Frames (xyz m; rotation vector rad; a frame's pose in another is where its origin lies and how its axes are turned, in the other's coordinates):
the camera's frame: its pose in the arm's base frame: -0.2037 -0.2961 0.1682 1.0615 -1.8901 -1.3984
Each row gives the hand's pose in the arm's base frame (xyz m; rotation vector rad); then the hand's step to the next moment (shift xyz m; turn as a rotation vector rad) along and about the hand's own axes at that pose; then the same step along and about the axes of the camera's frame.
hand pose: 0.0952 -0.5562 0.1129 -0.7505 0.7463 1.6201
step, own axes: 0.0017 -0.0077 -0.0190 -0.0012 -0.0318 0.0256
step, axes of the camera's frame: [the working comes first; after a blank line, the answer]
step, axes of the arm's base frame: 0.0088 -0.0130 -0.0132 0.0295 0.0247 0.0138

0.0066 -0.0169 -0.0098 -0.0369 0.0088 -0.0151
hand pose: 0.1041 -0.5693 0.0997 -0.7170 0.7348 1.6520
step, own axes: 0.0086 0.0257 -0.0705 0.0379 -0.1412 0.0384
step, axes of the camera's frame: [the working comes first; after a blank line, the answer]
step, axes of the arm's base frame: -0.0214 -0.0543 -0.0479 0.1287 0.0769 -0.0192

0.0584 -0.0478 0.0038 -0.1333 -0.0416 -0.0580
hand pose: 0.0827 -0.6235 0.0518 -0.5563 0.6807 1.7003
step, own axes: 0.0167 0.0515 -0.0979 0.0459 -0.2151 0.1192
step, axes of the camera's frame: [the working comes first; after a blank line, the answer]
step, axes of the arm's base frame: -0.0529 -0.0651 -0.0740 0.1982 0.1511 0.0224

0.0849 -0.0657 0.0315 -0.2339 -0.0098 -0.0881
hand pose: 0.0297 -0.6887 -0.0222 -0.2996 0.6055 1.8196
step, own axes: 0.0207 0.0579 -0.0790 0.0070 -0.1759 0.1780
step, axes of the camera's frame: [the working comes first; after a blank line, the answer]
step, axes of the arm's base frame: -0.0686 -0.0394 -0.0613 0.1797 0.1425 0.1005

0.0712 -0.0458 0.0534 -0.2185 0.0682 -0.1014
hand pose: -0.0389 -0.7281 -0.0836 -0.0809 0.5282 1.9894
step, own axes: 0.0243 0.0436 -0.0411 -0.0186 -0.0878 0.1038
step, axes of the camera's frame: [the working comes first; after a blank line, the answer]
step, axes of the arm's base frame: -0.0562 -0.0123 -0.0295 0.1026 0.0586 0.0699

0.0410 -0.0149 0.0477 -0.1057 0.0476 -0.0734
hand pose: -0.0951 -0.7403 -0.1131 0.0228 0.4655 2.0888
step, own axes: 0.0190 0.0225 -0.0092 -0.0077 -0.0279 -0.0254
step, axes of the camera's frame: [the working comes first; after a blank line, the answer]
step, axes of the arm's base frame: -0.0305 0.0023 -0.0042 0.0219 -0.0014 -0.0316

0.0144 0.0045 0.0269 -0.0098 -0.0362 -0.0087
